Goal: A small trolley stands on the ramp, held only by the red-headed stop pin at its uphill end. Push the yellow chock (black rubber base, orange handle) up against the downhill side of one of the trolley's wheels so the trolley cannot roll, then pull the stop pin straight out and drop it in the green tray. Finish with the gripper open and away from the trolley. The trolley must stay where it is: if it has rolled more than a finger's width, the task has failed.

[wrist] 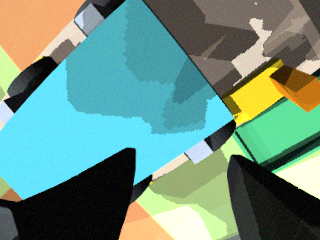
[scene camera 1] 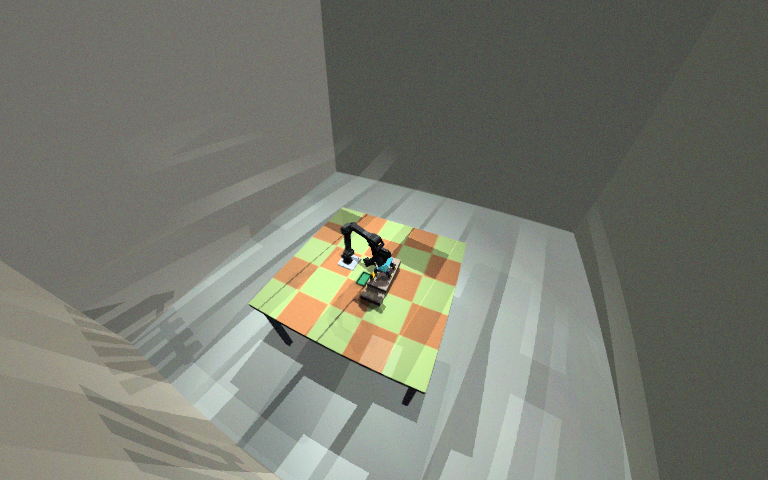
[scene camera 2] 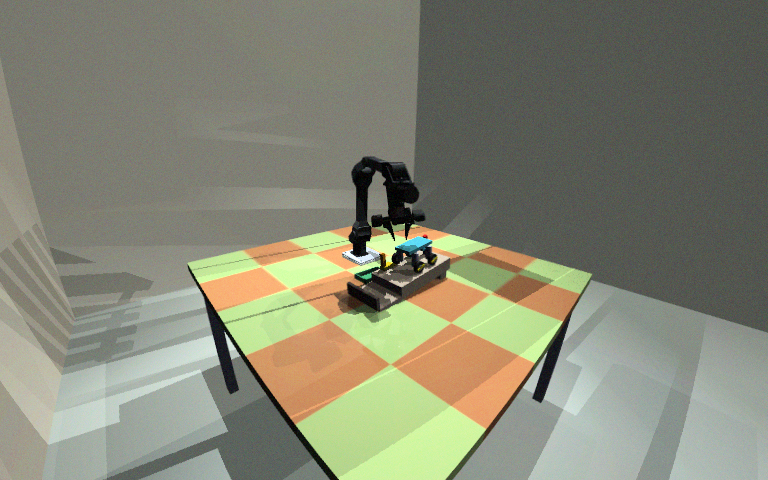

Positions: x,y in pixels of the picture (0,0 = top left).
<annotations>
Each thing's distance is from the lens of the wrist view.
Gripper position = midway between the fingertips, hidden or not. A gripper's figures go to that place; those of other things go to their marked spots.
my gripper [wrist: 182,161]: 10 cm
trolley [wrist: 129,83]: 12 cm
</annotations>
